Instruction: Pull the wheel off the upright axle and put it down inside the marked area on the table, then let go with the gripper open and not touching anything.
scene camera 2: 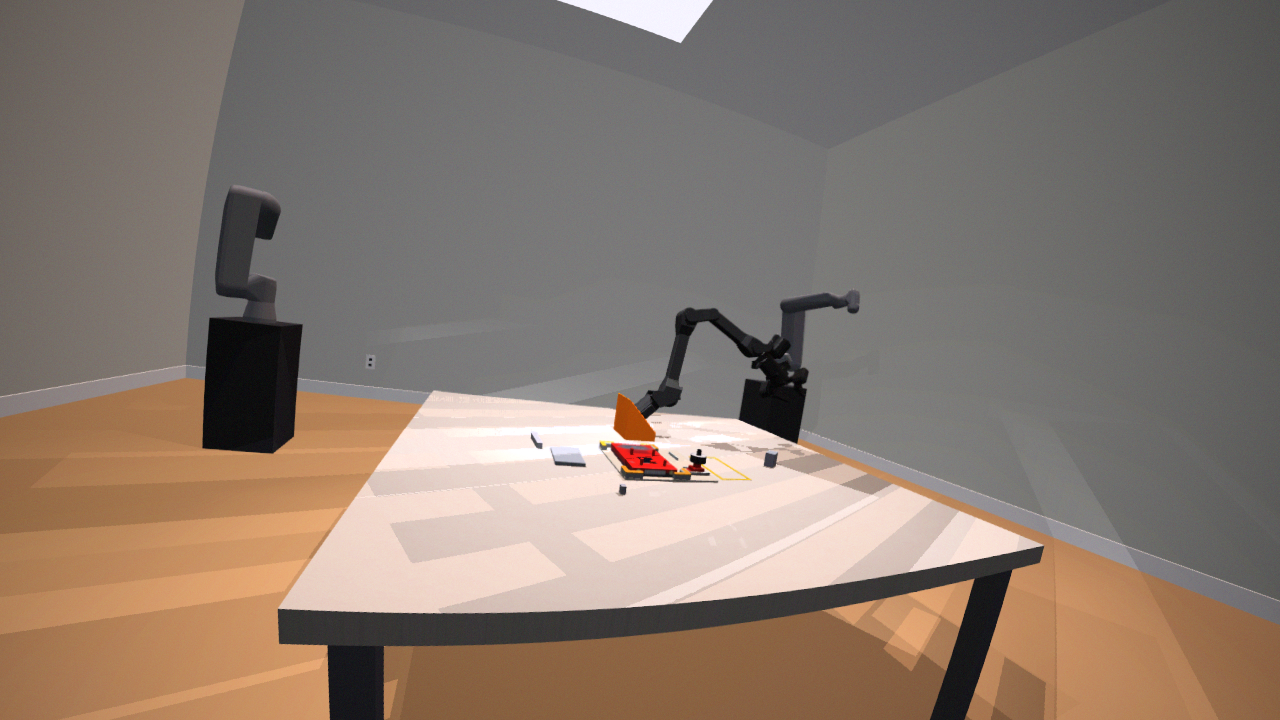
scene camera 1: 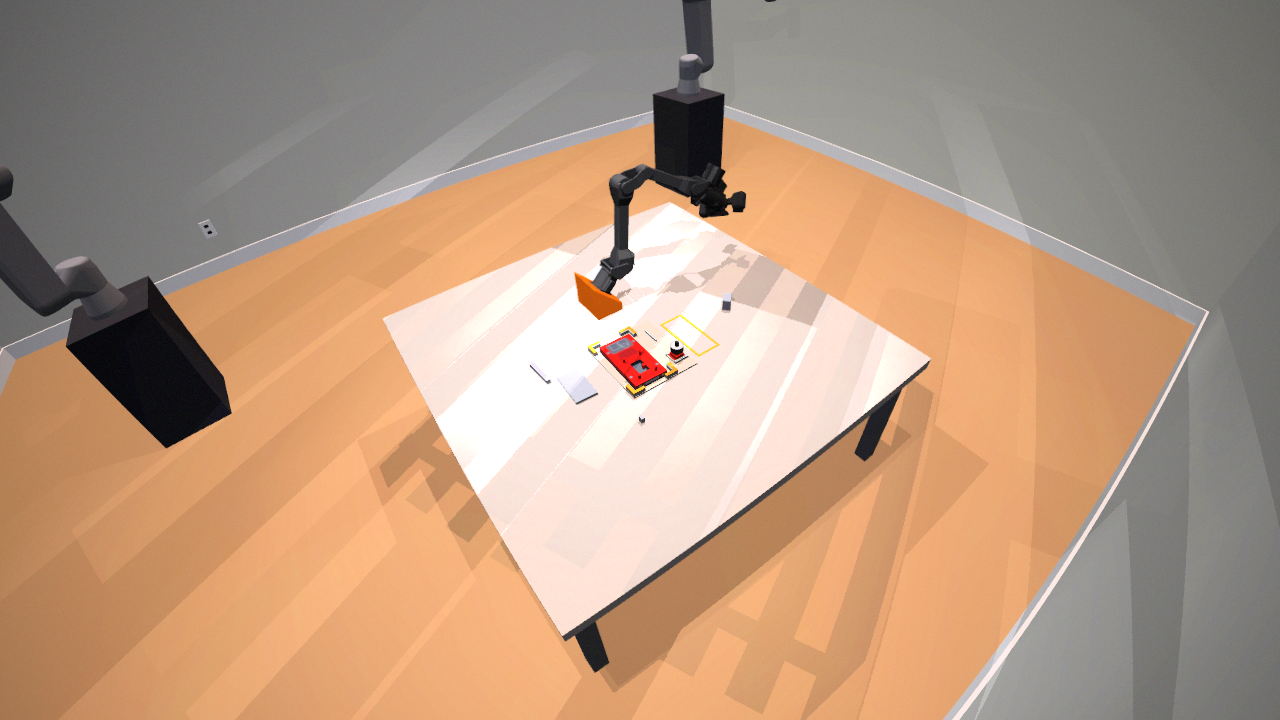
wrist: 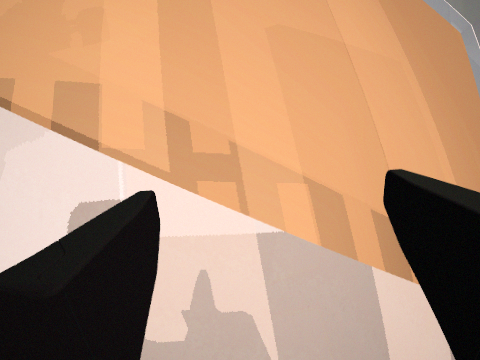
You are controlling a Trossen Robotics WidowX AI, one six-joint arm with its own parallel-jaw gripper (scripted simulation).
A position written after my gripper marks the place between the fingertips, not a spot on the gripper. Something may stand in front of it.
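Observation:
My gripper (scene camera 2: 796, 399), (scene camera 1: 735, 212), (wrist: 274, 197): open, holding nothing. Red board (scene camera 2: 635, 457); out of frame in the wrist view.

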